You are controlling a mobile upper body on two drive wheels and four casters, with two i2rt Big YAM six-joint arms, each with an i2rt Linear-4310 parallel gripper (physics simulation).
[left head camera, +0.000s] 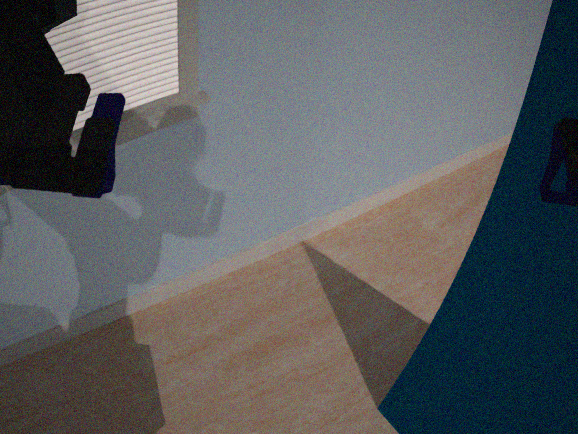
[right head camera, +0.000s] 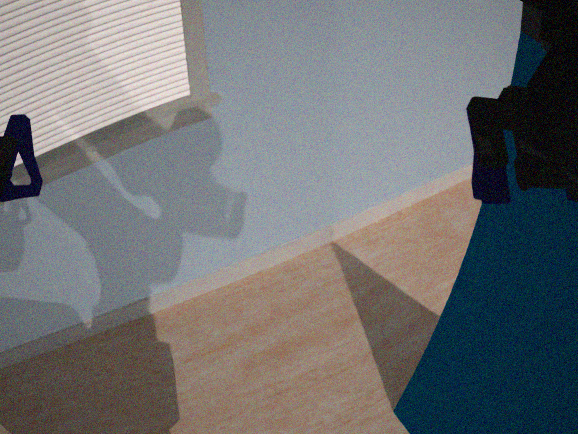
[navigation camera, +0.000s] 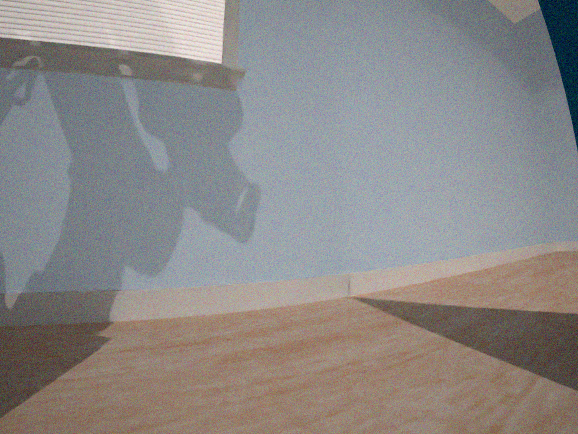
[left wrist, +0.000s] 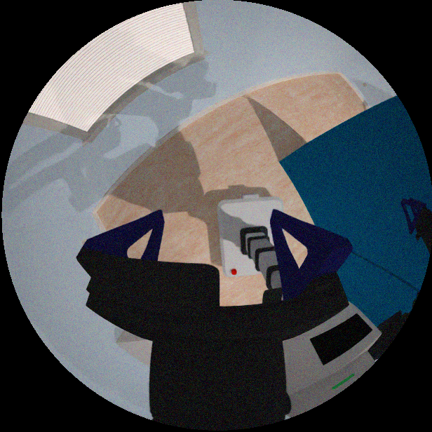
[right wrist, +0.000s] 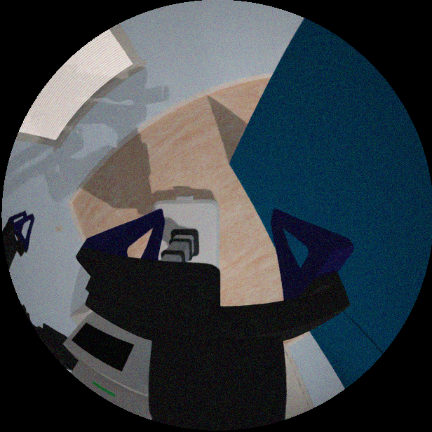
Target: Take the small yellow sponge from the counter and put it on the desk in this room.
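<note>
The small yellow sponge, the counter and the desk do not show clearly in any view. My left gripper is open, with its dark blue fingers wide apart and no object between them. It hangs high above the floor and my own base. My right gripper is open in the same way, also high over the floor, with a tall blue panel beyond its right finger. In the head views, parts of both grippers show dark near the left and right edges.
A tall dark blue panel stands at the right. A window with blinds is in the pale blue wall ahead. The wooden floor has shadows. My white base shows below.
</note>
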